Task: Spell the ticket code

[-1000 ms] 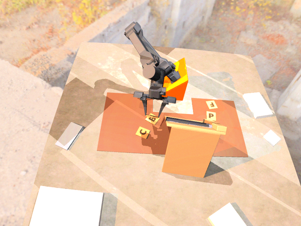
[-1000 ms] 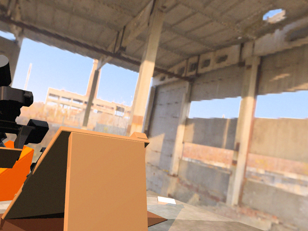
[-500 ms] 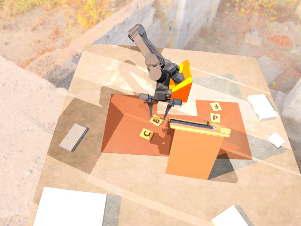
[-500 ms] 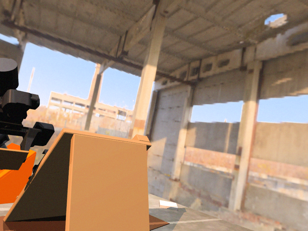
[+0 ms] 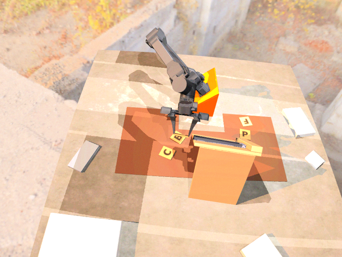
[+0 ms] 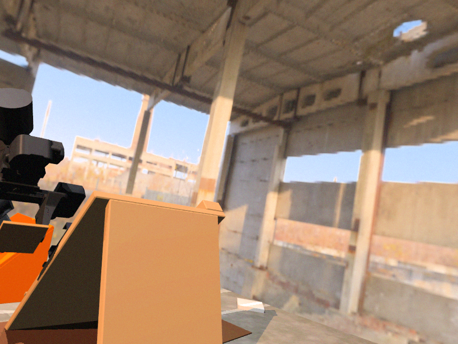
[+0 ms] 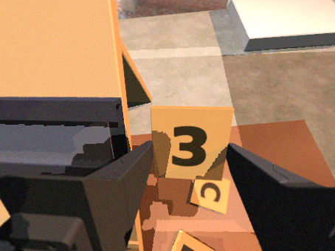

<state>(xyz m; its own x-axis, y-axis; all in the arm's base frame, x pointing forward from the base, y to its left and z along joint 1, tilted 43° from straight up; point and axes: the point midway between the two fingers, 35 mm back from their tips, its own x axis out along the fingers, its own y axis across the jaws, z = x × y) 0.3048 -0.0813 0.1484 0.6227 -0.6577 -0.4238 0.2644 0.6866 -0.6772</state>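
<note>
My gripper tip is 140 mm to the right of the white ticket, 70 mm above it and 20 mm past it. Also, from my gripper tip: orange mat: 180 mm below, 140 mm to the left, 120 mm behind; then grey slab: 420 mm to the right, 180 mm below, 50 mm behind.
</note>
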